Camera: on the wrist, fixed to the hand. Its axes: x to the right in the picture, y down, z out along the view.
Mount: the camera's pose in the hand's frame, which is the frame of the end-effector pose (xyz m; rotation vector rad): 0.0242 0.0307 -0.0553 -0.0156 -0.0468 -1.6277
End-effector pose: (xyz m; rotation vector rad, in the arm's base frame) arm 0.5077 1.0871 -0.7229 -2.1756 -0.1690 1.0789
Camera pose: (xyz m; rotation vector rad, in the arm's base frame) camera 0.5589 1.0445 -0.7353 -1.2445 -1.5839 0.1210
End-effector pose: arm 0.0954 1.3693 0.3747 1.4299 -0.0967 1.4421
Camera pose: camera 0.0434 1.4074 0.3954 0.9617 0.8393 0.0400
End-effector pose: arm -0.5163 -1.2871 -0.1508 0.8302 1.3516 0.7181
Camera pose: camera -0.5682 -1.2451 -0.1395 -0.4010 1.4708 -0.5718
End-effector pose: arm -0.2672 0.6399 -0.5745 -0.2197 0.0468 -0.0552
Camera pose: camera -0.2444 0.6564 -0.6361 -0.2255 -0.1904 -1.6699
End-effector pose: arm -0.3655 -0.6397 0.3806 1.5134 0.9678 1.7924
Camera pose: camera -0.4238 -0.6455 0.4146 0.3072 1.4511 0.5276
